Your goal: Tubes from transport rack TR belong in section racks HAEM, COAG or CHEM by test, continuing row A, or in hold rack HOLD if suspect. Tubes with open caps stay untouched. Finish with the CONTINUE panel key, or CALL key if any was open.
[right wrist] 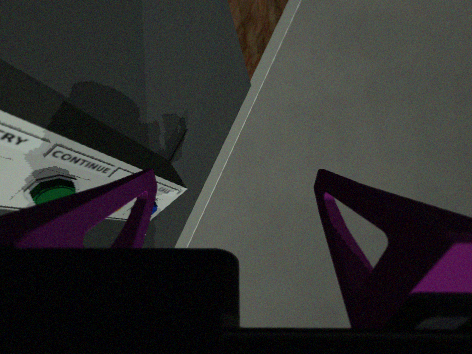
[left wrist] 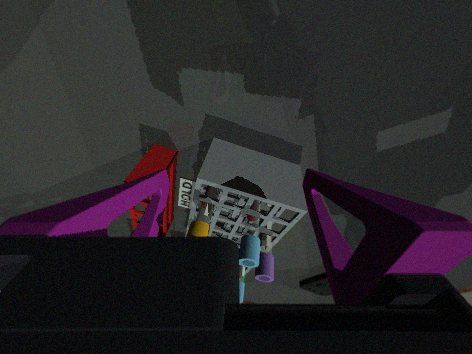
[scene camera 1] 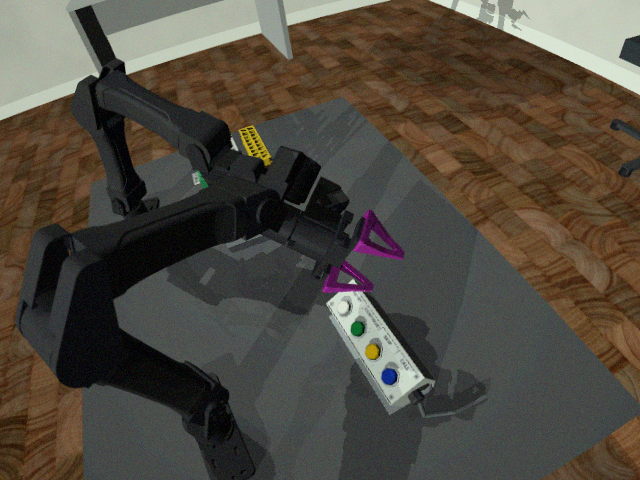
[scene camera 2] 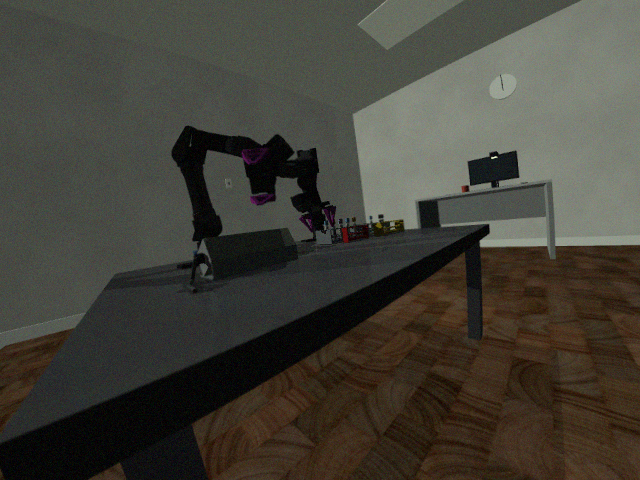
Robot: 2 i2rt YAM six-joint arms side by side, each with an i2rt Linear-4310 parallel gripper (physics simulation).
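My left gripper is open and empty over a grey rack. Tubes with a yellow cap, a light blue cap and a purple cap stand there, partly hidden by the wrist. A HOLD label lies between the grey rack and a red rack. My right gripper is open and empty, above the far end of the white key panel. Its green CONTINUE key and blue CALL key show.
A yellow rack stands farther back on the table. A green piece with a white label shows behind the arms. The two arms overlap in scene camera 1. A cable runs from the panel's near end.
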